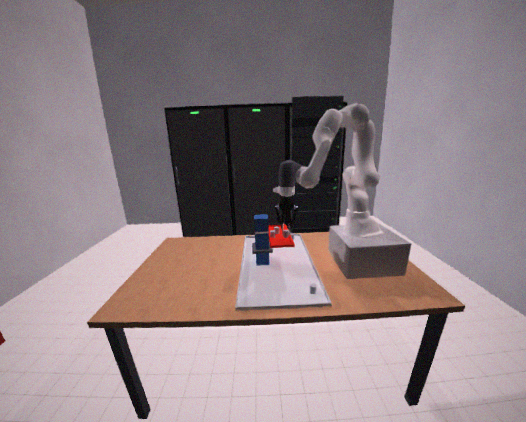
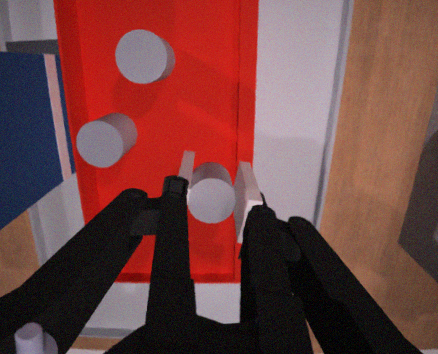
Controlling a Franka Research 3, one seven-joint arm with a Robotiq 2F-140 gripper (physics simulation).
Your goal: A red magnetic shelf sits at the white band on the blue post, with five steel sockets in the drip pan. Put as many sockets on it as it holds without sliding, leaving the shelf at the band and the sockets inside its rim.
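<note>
The red shelf [image 1: 283,243] [image 2: 210,120] is beside the blue post [image 1: 261,223] [image 2: 25,135], near its white band [image 2: 57,115]. Two grey sockets stand upright on it inside the rim: one farther along [image 2: 141,56], and one near the post-side rim [image 2: 102,141]. My gripper [image 1: 286,229] [image 2: 213,173] is shut on a third socket [image 2: 211,200], upright over the shelf's near part, towards the rim away from the post; whether it touches the shelf I cannot tell. Another socket [image 1: 313,289] stands in the drip pan [image 1: 280,295] [image 2: 295,90]. A fifth socket I cannot make out.
A dark grey collar [image 1: 262,248] surrounds the post low down. The pan's raised edge [image 1: 282,306] runs around it on the brown table [image 1: 200,280] [image 2: 385,100]. The robot's grey base block [image 1: 375,262] stands right of the pan. Black cabinets [image 1: 200,175] stand behind.
</note>
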